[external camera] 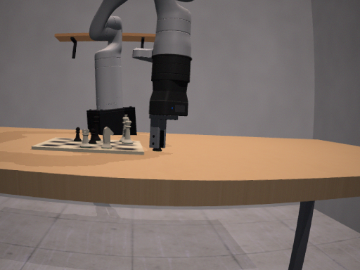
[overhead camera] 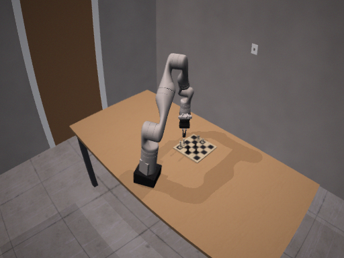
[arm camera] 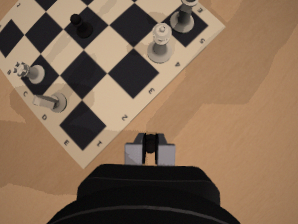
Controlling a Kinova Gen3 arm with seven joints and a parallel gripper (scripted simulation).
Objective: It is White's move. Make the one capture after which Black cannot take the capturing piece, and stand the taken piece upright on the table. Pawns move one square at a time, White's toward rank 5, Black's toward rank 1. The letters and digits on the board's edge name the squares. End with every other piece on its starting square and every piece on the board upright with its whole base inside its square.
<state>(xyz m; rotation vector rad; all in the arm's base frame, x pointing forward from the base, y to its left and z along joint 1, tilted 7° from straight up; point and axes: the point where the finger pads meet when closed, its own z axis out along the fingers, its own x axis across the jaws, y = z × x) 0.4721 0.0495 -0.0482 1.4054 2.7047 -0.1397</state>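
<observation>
Now: the tall white piece 120 mm behind my hand, 50 mm to the right of it and 10 mm above it. Also, from my hand: chessboard: 130 mm to the right, 60 mm behind, 20 mm below.
</observation>
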